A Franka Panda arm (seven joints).
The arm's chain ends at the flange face. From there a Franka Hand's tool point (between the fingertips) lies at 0.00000 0.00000 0.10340 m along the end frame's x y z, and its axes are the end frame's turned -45 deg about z.
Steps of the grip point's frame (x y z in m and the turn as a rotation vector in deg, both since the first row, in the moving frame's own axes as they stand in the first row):
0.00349 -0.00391 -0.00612 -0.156 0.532 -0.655
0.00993 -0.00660 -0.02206 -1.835 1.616 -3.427
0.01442 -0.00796 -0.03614 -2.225 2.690 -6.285
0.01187 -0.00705 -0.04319 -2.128 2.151 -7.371
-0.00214 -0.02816 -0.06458 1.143 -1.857 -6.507
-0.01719 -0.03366 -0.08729 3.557 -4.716 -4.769
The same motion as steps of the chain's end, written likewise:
-0.00117 -0.00475 -0.00612 0.266 0.486 -0.655
-0.00205 -0.01184 -0.02197 -0.155 2.440 -3.427
-0.00166 -0.01489 -0.03595 0.329 3.475 -6.285
-0.00203 -0.01300 -0.04305 0.016 3.026 -7.371
-0.01766 -0.01952 -0.06451 -0.505 -2.121 -6.507
-0.02549 -0.01356 -0.08674 -0.820 -5.850 -4.769

